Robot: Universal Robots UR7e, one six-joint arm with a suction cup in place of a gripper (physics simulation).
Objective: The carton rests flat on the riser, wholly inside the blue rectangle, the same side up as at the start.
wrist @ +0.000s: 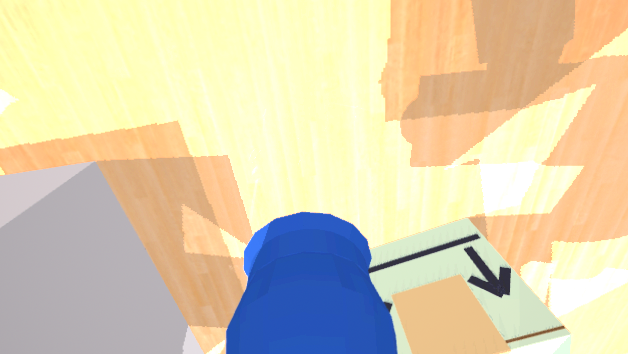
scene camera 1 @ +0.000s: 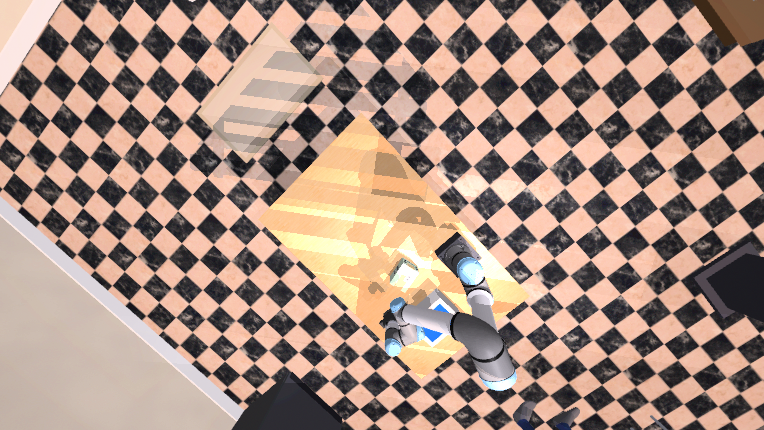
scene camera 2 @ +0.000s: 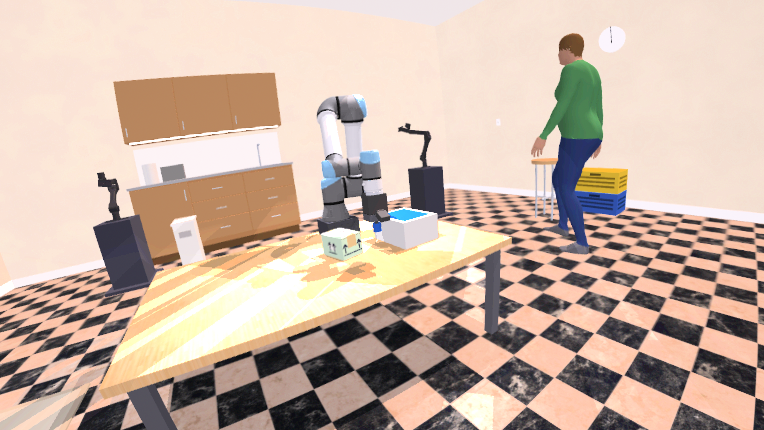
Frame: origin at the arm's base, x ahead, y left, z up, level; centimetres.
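Seen in the pictures: end effector, tool point: (wrist: 307, 264) (scene camera 2: 377, 230); arm's base, origin of the base link: (scene camera 1: 457, 256) (scene camera 2: 335, 218).
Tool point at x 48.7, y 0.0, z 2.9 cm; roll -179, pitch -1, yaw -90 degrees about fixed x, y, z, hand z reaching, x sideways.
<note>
Pixels of each thing's middle, then the offset from my tool point to it. Level surfaces: height alone.
- carton, body centre: (wrist: 443, 346) (scene camera 2: 341, 243) (scene camera 1: 403, 274) dx -17.5, dy -9.7, dz -7.2 cm
- riser, body centre: (scene camera 2: 405, 226) (scene camera 1: 434, 317) dx -14.4, dy +22.4, dz -6.1 cm
- table's, its level: dz -12.1 cm
The carton (scene camera 1: 403, 273) (scene camera 2: 342, 244) (wrist: 525, 305) is a pale green box with dark arrows and tan tape. It stands flat on the table beside the riser, and its side arrows point up in the scene camera 2 view. The riser (scene camera 2: 411, 232) (wrist: 75, 280) is a white-grey block with the blue rectangle (scene camera 1: 441, 308) (scene camera 2: 407, 214) on its top; the arm partly covers it in the scene camera 1 view. My gripper, a blue suction cup (scene camera 2: 377, 228) (wrist: 307, 235), is open and holds nothing. It hangs low between riser and carton, overlapping the carton's edge in the wrist view; contact cannot be told.
The arm's base (scene camera 1: 454, 249) (scene camera 2: 338, 224) stands at the table's (scene camera 1: 320, 176) (scene camera 2: 240, 299) long edge, near the carton. A person in green (scene camera 2: 580, 101) stands beyond the table, by a stool (scene camera 2: 544, 161). Dark pedestals (scene camera 2: 125, 253) (scene camera 2: 426, 189) stand on the floor behind.
</note>
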